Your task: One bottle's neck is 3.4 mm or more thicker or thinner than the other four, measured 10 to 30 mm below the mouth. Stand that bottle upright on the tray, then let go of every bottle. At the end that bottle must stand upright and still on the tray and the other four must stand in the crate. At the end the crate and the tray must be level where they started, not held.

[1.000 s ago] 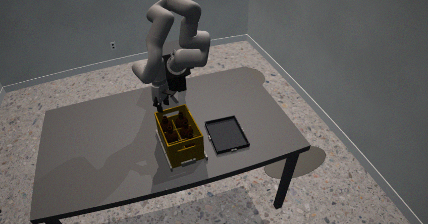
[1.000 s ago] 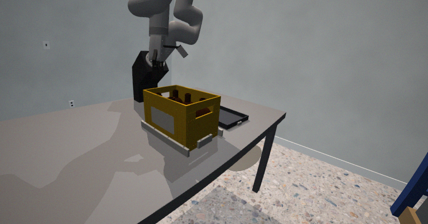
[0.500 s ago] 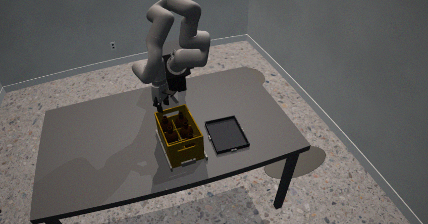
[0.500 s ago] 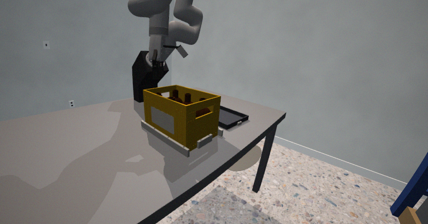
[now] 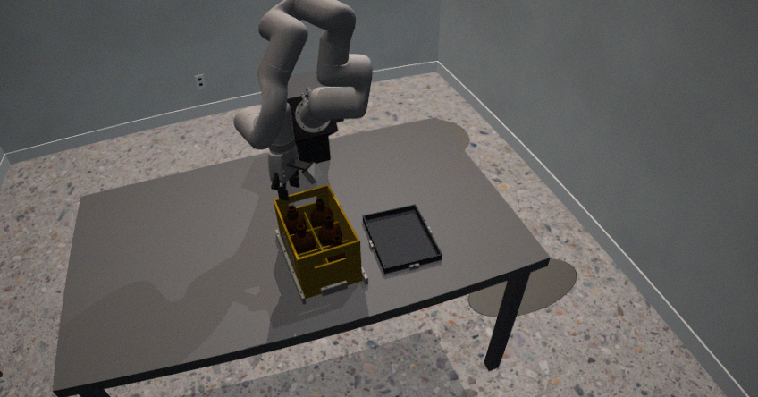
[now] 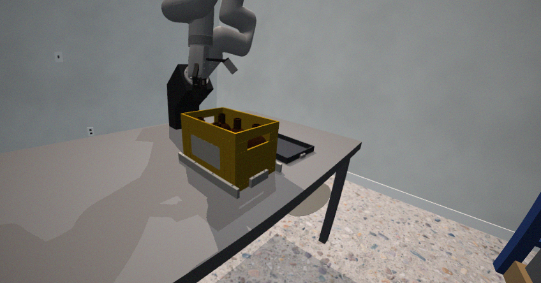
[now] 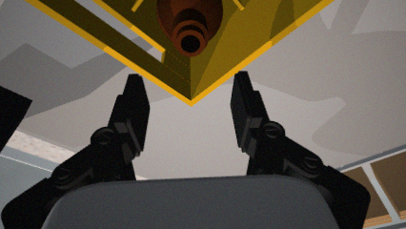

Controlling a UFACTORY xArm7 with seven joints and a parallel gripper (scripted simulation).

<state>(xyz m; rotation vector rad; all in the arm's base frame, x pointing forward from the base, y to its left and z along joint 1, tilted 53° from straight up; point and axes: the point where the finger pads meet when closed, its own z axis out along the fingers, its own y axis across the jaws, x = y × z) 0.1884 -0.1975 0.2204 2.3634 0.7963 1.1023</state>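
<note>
Now: hand 100 mm short of the yellow crate, 20 mm to the right of it and 160 mm above it. From my hand the other things lie so: black tray 180 mm ahead, 280 mm to the left, 230 mm below.
</note>
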